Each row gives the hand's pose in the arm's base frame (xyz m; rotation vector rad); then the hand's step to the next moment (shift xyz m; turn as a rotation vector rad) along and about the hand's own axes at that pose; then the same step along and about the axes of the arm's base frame.
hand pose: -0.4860 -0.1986 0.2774 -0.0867 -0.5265 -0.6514
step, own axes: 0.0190 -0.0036 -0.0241 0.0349 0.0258 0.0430
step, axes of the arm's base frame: 0.0212 -0.0192 -0.0118 0.0199 0.0114 0.0566
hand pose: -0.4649 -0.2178 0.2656 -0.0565 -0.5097 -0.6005
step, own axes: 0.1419 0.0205 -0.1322 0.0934 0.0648 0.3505
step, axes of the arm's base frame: 0.1699 -0.0836 -0.0464 -0.0532 0.0732 0.3572
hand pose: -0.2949 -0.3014 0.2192 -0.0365 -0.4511 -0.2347
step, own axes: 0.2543 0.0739 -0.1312 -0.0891 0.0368 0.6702
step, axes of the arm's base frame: 0.2954 0.0054 -0.0059 -0.3559 0.1132 0.5648
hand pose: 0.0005 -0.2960 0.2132 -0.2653 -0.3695 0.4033
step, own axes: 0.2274 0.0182 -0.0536 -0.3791 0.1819 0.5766
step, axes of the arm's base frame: 0.2098 0.1036 0.0131 -0.6145 0.1018 0.3483
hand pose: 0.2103 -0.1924 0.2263 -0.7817 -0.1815 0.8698
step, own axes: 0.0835 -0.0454 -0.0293 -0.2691 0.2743 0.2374
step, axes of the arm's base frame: 0.0953 0.0284 -0.0033 -0.4495 0.0361 0.0256
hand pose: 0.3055 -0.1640 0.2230 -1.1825 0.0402 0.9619
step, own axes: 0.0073 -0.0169 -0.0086 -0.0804 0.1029 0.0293
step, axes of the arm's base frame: 0.0193 -0.0031 0.0056 -0.1296 -0.0211 -0.0260
